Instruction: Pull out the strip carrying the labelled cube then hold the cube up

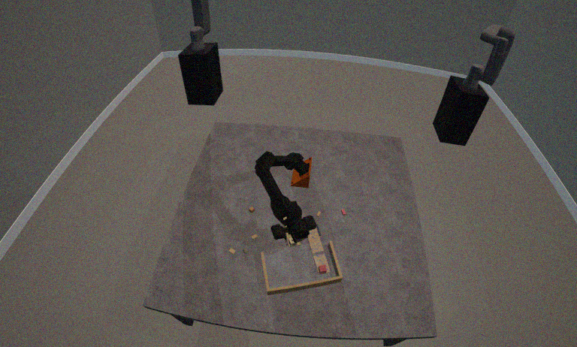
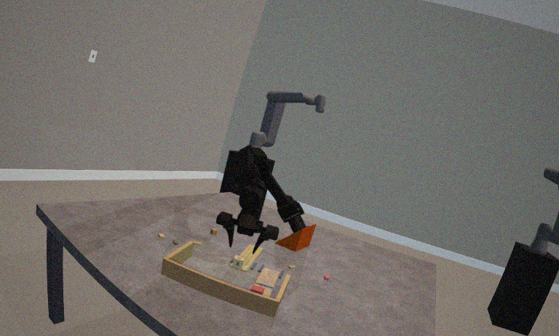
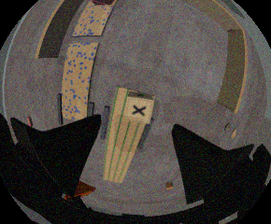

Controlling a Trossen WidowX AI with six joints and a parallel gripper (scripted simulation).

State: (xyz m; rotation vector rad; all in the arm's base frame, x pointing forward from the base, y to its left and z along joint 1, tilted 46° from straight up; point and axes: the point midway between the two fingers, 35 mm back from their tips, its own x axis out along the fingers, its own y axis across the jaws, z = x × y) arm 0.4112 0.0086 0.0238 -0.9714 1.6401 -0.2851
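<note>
The blue-speckled strip is 100 mm to the left of my gripper tip, 60 mm below it and 20 mm behind it.
</note>
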